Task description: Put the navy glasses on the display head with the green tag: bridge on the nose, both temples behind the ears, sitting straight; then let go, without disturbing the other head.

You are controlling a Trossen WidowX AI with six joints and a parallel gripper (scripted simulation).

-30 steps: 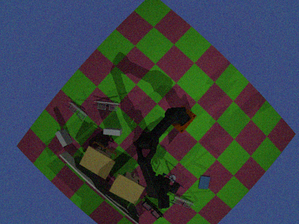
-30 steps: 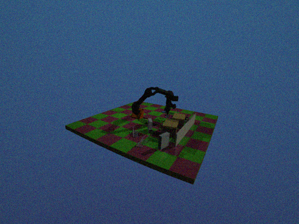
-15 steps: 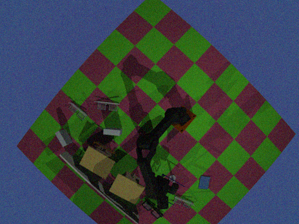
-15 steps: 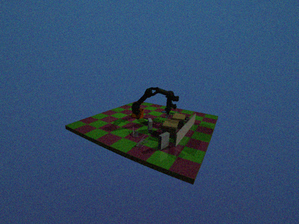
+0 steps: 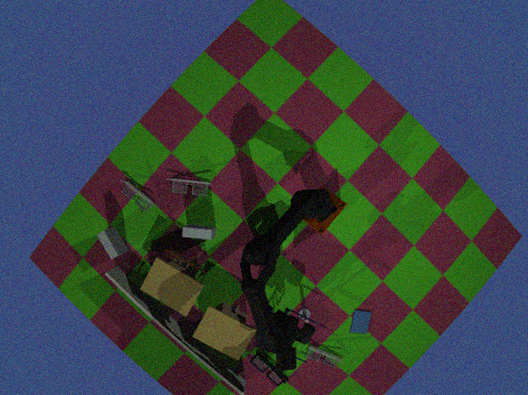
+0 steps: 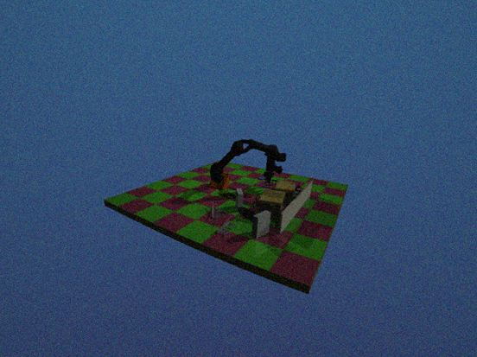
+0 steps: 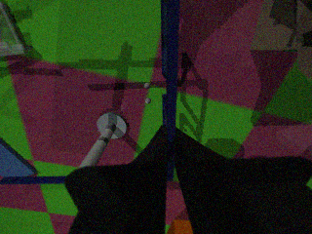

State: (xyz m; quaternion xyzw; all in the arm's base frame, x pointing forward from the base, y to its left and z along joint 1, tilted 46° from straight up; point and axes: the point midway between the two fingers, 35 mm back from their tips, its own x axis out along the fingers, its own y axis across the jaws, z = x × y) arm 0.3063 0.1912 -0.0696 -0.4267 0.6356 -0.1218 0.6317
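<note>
Right now my gripper tip is 6 cm to the right of the grey peg, 5 cm past it and 3 cm above it. From my gripper tip the other things lie so: long low wall (31 cm ahead, 17 cm to the right); blue square (21 cm to the left, 18 cm behind, 5 cm below).
</note>
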